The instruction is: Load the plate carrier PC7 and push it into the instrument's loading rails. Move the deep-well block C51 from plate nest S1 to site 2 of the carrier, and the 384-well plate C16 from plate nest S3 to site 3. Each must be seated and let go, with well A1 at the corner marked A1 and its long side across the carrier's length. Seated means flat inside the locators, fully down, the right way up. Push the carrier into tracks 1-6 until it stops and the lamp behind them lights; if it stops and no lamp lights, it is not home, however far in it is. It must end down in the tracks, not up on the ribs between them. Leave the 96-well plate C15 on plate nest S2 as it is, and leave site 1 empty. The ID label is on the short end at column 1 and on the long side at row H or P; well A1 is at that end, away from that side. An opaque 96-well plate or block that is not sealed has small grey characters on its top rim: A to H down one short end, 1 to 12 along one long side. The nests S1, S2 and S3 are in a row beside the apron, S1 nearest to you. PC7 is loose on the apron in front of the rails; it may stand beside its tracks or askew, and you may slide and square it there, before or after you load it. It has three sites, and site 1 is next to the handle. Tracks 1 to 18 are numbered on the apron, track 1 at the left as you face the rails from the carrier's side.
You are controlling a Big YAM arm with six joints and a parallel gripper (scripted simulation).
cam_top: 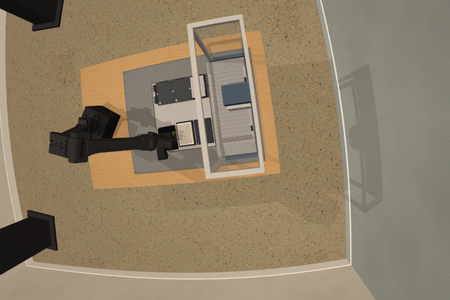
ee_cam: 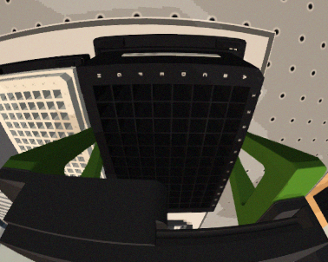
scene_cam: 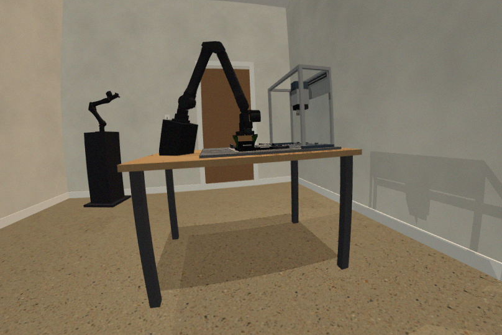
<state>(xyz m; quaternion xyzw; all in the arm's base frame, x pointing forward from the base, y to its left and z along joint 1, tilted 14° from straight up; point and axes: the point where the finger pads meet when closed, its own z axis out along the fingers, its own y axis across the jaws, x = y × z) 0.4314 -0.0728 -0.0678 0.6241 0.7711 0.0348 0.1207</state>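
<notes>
The black nest is 2 cm below my hand. From my hand the other things lie so: dark carrier PC7: 6 cm ahead, 28 cm to the left, 1 cm below; then nest S3: 21 cm ahead, 5 cm to the left, 2 cm below; then white 96-well plate C15: 10 cm ahead, 3 cm to the left.
</notes>
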